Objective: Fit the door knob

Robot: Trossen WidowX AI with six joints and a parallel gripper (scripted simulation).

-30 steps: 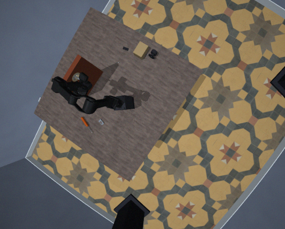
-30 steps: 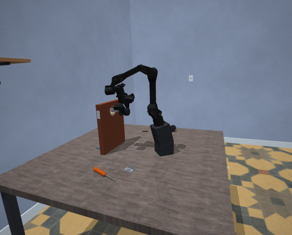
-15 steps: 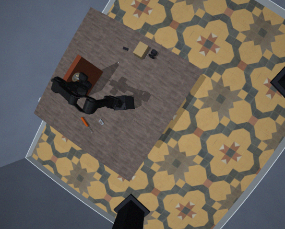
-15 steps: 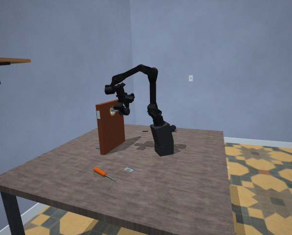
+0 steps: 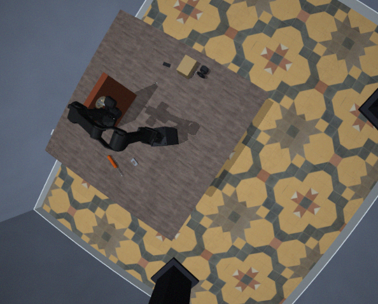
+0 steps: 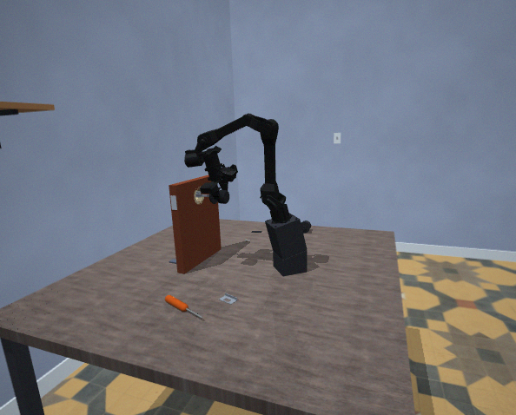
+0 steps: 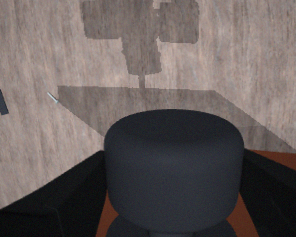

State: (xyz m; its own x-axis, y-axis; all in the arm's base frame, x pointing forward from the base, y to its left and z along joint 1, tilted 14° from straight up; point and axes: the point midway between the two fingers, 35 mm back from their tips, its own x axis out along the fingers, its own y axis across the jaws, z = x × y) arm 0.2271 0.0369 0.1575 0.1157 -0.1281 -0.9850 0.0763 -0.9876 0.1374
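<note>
Right now my hand is 130 mm short of the grey latch, 10 mm to the right of it and 30 mm above it. Also, from my hand: small metal plate: 190 mm behind, 240 mm to the left, 330 mm below; then orange screwdriver: 110 mm behind, 360 mm to the left, 320 mm below; then white latch plate: 110 mm ahead, 160 mm to the left, 30 mm below.
</note>
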